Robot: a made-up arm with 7 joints.
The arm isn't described. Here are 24 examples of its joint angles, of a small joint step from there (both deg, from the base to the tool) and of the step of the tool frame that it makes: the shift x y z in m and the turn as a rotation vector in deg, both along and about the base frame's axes.
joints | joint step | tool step
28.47 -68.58 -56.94 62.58 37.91 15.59 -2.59 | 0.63 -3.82 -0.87 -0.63 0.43 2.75 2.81 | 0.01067 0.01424 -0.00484 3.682 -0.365 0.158
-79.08 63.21 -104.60 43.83 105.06 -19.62 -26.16 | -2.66 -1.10 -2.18 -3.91 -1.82 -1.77 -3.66 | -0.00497 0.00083 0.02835 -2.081 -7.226 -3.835
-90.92 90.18 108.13 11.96 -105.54 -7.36 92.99 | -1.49 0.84 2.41 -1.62 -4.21 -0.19 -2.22 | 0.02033 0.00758 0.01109 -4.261 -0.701 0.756
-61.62 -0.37 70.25 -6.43 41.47 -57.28 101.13 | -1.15 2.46 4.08 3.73 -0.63 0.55 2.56 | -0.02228 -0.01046 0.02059 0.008 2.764 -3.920
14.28 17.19 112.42 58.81 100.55 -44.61 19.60 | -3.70 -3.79 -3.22 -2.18 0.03 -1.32 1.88 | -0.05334 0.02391 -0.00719 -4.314 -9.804 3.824
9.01 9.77 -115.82 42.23 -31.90 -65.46 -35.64 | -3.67 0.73 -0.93 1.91 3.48 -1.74 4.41 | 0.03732 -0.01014 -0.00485 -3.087 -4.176 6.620
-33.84 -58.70 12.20 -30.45 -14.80 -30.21 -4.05 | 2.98 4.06 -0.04 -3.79 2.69 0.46 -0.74 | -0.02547 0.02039 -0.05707 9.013 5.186 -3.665
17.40 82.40 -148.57 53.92 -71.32 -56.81 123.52 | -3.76 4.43 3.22 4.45 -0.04 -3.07 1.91 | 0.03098 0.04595 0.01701 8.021 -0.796 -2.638
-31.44 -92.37 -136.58 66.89 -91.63 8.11 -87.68 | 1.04 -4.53 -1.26 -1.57 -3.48 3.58 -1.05 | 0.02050 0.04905 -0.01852 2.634 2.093 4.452
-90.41 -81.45 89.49 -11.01 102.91 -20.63 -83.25 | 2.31 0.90 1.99 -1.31 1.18 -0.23 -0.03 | -0.00576 0.01892 -0.01181 3.161 1.105 0.175
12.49 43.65 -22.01 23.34 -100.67 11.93 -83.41 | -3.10 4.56 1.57 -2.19 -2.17 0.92 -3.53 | -0.00648 0.03718 -0.03532 -1.105 -3.992 -7.029
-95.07 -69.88 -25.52 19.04 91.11 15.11 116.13 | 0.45 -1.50 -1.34 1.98 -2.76 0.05 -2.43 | 0.00769 0.00011 0.01716 -4.186 -2.967 -0.163
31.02 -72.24 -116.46 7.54 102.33 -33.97 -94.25 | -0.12 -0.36 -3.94 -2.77 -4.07 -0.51 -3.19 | 0.01555 0.02644 0.01408 3.921 -1.879 -5.065
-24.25 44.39 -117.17 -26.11 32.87 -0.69 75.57 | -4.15 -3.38 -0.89 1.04 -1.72 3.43 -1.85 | -0.00395 0.00229 -0.01943 -2.571 0.748 3.811
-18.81 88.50 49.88 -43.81 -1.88 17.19 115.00 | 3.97 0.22 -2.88 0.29 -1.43 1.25 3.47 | 0.00498 0.00092 0.01012 -2.459 5.996 -3.901
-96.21 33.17 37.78 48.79 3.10 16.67 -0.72 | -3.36 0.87 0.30 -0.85 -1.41 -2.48 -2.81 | 0.01832 -0.02049 -0.00647 -0.434 0.539 1.140
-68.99 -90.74 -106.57 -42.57 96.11 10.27 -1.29 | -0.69 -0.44 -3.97 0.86 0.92 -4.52 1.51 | 0.01431 0.00296 -0.01232 0.289 6.255 1.020
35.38 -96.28 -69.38 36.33 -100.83 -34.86 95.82 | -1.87 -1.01 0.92 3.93 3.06 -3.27 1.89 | 0.00620 0.01989 0.03392 -6.530 -1.762 4.340
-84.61 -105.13 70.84 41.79 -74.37 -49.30 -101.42 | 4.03 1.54 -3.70 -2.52 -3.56 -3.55 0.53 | -0.05720 0.02025 0.02223 2.238 4.956 -0.505
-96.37 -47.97 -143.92 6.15 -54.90 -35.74 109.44 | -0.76 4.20 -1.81 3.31 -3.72 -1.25 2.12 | 0.01948 -0.03968 0.00969 9.231 -0.078 2.004
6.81 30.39 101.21 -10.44 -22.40 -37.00 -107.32 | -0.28 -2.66 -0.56 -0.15 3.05 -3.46 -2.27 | -0.00832 -0.00039 -0.00871 2.099 0.282 -0.225
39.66 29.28 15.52 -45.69 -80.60 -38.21 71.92 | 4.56 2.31 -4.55 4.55 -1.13 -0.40 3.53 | 0.01078 -0.00678 0.03419 -0.535 0.927 1.311
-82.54 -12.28 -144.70 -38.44 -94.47 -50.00 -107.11 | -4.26 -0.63 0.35 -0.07 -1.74 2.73 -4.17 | 0.00372 0.02049 0.01160 -2.549 2.423 1.905
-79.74 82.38 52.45 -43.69 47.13 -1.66 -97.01 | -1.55 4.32 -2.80 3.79 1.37 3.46 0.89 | -0.03352 -0.02118 0.00814 3.855 -0.346 2.785
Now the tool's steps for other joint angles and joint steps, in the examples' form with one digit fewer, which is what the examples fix.
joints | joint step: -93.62 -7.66 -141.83 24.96 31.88 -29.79 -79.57 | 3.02 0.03 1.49 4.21 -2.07 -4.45 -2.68
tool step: 0.0341 -0.0562 0.0412 9.74 3.41 -5.84
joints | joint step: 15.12 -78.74 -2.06 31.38 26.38 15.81 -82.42 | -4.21 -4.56 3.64 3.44 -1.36 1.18 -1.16
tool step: 0.0349 0.0128 0.0453 -9.28 -7.12 6.97
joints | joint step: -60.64 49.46 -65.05 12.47 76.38 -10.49 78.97 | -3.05 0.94 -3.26 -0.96 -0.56 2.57 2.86
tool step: 0.0116 -0.0017 -0.0015 2.47 -5.28 3.20
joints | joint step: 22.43 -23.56 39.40 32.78 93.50 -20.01 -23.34 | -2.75 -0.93 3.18 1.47 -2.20 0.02 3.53
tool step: -0.0054 -0.0164 -0.0105 -5.76 -1.67 3.49
